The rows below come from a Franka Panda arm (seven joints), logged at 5 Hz.
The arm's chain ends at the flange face. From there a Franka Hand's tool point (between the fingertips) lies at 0.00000 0.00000 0.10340 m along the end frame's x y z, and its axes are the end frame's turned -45 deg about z.
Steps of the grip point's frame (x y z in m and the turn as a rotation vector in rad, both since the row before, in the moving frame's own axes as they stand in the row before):
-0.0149, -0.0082, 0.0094, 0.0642, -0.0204, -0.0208
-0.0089, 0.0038, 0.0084, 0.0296, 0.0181, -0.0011
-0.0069, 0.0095, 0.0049, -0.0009, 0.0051, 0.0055
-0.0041, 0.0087, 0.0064, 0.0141, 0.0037, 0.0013
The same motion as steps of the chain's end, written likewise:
-0.0101, 0.0079, 0.0096, 0.0310, -0.0598, -0.0208
-0.0028, 0.0125, 0.0085, 0.0337, -0.0081, -0.0011
0.0014, 0.0119, 0.0049, 0.0030, 0.0042, 0.0055
0.0040, 0.0104, 0.0064, 0.0126, -0.0074, 0.0013

